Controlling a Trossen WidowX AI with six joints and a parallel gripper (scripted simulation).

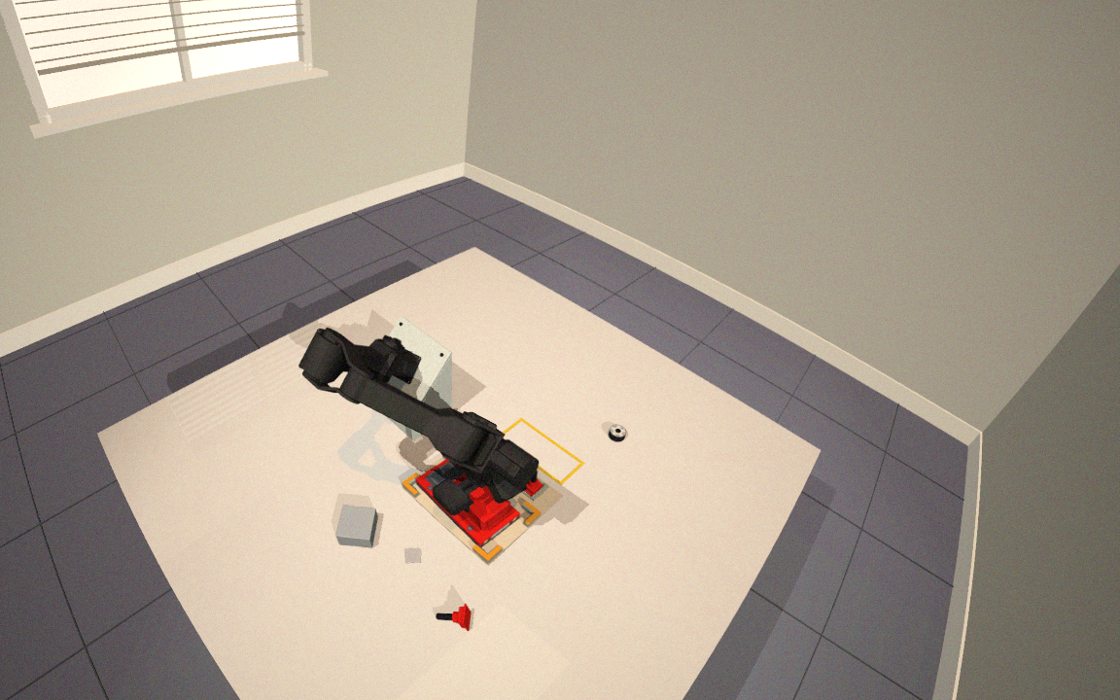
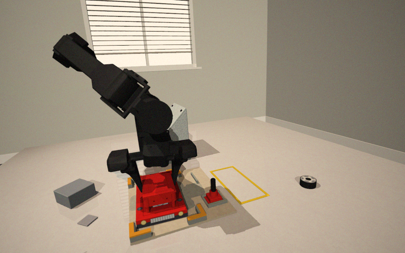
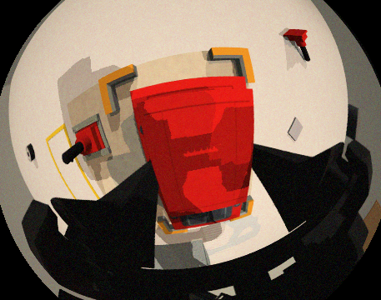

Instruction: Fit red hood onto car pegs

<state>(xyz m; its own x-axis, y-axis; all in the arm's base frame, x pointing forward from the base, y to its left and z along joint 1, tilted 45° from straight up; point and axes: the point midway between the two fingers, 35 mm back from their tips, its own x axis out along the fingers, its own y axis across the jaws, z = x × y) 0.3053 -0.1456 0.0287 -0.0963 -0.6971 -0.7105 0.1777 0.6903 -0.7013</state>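
Right now my gripper tip is right at the red hood. Also, from my gripper tip: small grey plate (160 mm to the right, 50 mm below, 40 mm behind); then grey engine block (30 mm below).
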